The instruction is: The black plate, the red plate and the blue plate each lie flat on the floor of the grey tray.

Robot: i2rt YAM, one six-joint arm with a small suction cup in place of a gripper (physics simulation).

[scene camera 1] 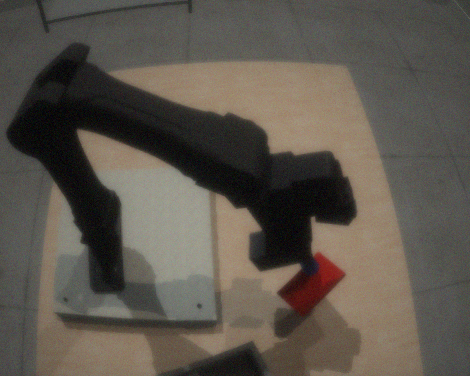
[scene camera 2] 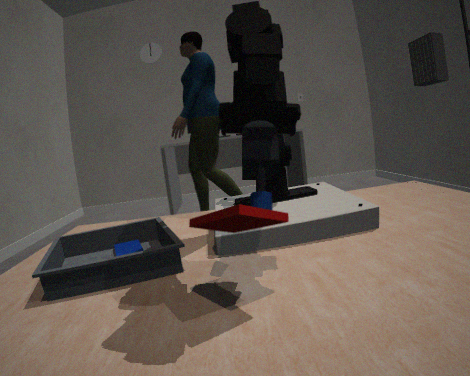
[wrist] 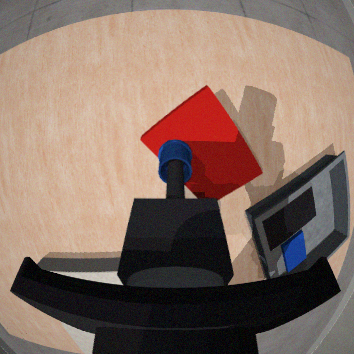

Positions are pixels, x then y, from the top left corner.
Scene:
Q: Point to the suction cup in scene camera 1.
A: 313, 269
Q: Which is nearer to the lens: the red plate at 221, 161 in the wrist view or the grey tray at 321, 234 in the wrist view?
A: The red plate.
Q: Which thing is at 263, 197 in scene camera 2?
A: The suction cup.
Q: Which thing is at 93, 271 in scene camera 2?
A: A grey tray.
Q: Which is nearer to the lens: the black plate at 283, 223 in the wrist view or the red plate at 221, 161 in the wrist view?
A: The red plate.

